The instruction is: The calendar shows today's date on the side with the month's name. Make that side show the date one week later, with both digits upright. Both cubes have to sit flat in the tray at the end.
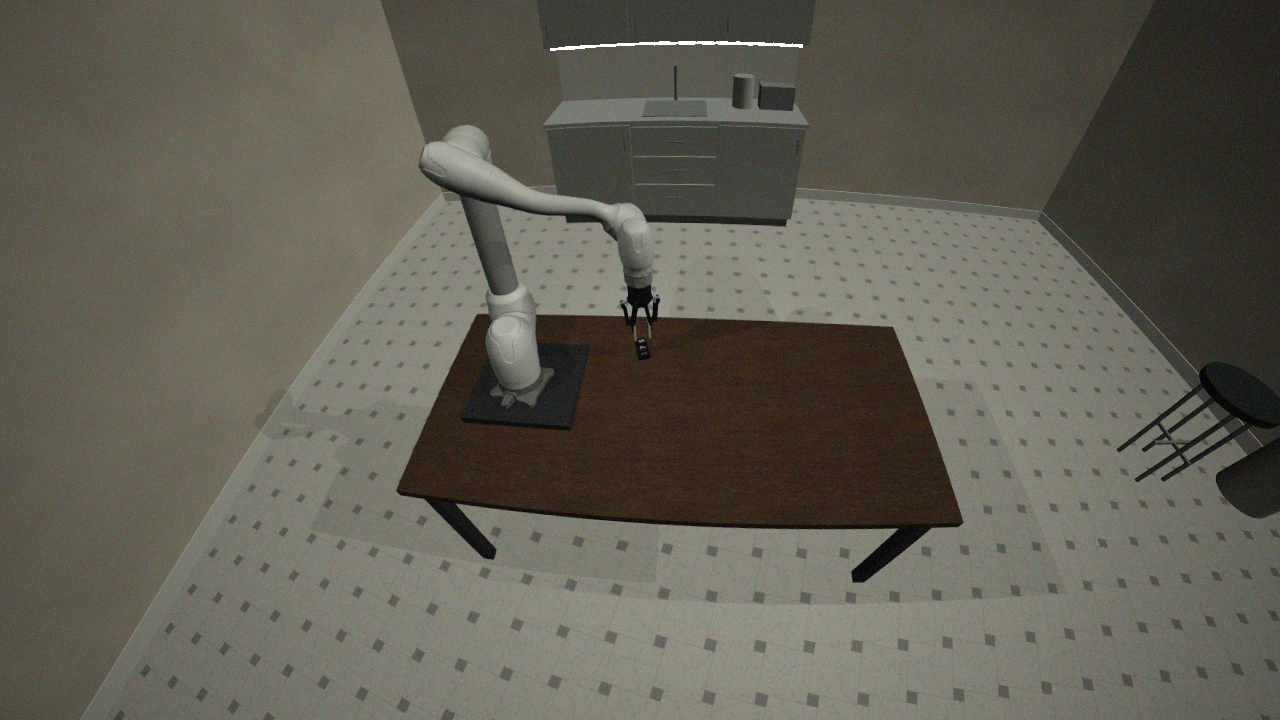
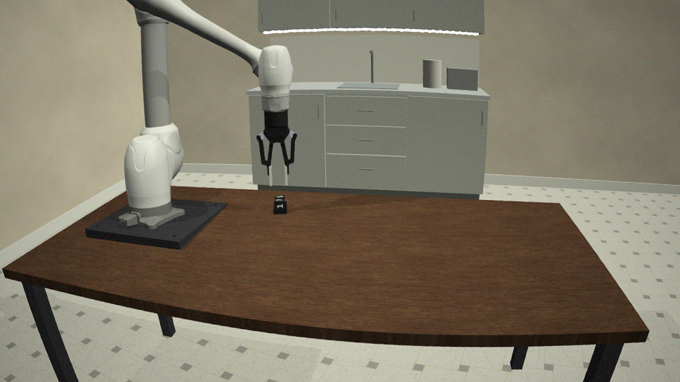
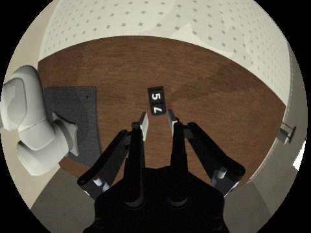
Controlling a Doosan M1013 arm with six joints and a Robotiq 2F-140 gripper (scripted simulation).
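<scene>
Now: the dark tray 1 cm behind my hand, 1 cm to the left of it and 12 cm below it.
</scene>
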